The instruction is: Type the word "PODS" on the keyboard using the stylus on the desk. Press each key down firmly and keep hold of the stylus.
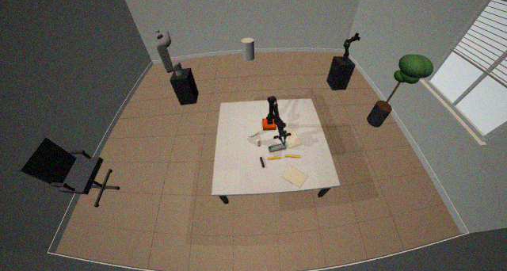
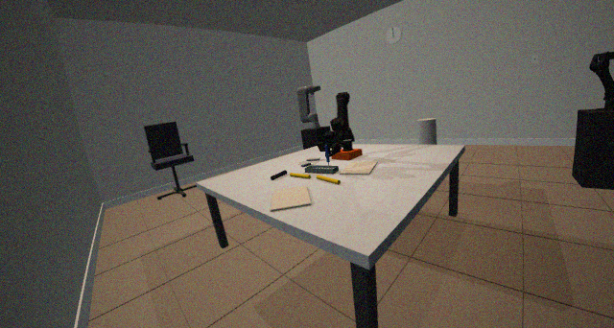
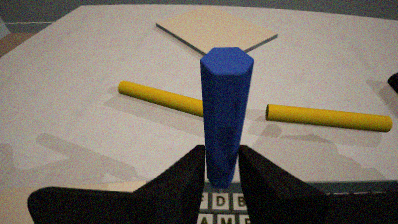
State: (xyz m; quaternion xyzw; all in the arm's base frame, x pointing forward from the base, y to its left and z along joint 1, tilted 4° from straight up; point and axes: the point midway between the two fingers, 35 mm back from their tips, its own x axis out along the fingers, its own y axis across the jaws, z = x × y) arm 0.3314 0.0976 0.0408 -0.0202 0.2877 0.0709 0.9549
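The blue stylus is 20 mm below my gripper tip. From my gripper tip the other things lie so: tan pad: 350 mm ahead, 60 mm to the left, 90 mm below; black rod: 150 mm ahead, 250 mm to the right, 80 mm below.
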